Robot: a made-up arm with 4 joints.
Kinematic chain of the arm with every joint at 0, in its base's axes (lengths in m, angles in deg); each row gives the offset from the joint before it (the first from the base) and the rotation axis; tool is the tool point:
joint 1: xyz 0 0 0.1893 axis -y
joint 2: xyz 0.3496 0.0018 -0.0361 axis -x
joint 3: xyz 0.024 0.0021 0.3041 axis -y
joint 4: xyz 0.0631 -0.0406 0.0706 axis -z
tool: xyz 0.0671 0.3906 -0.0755
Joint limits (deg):
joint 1: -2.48..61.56
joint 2: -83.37..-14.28
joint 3: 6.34..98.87
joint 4: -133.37..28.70
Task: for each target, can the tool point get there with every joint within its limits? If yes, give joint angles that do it. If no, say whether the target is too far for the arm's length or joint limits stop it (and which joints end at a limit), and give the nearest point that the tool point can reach.
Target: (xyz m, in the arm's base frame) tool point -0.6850 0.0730 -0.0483
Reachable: no: joint limits stop it (at a limit: joint 1, joint 2, joint 3) | nearest point -0.1795 -0.0072 0.3488 | short by 0.648 m
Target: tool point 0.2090 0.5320 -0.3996
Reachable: no: joint limits stop it (at a limit: joint 1, joint 2) | nearest point 0.3172 -0.0315 -0.0608 | short by 0.666 m
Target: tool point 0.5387 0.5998 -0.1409
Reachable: no: joint limits stop it (at a limit: joint 1, joint 2, joint 3) | nearest point 0.4209 0.1720 0.2251 | short by 0.575 m
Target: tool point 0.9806 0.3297 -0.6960
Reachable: no: too far | nearest point 0.4068 -0.0688 -0.1162 | short by 0.908 m
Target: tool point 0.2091 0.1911 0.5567
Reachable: yes | joints 33.71 -26.36 89.79 -48.67
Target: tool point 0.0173 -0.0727 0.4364
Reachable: yes | joints 30.29 -63.05 27.74 -66.14
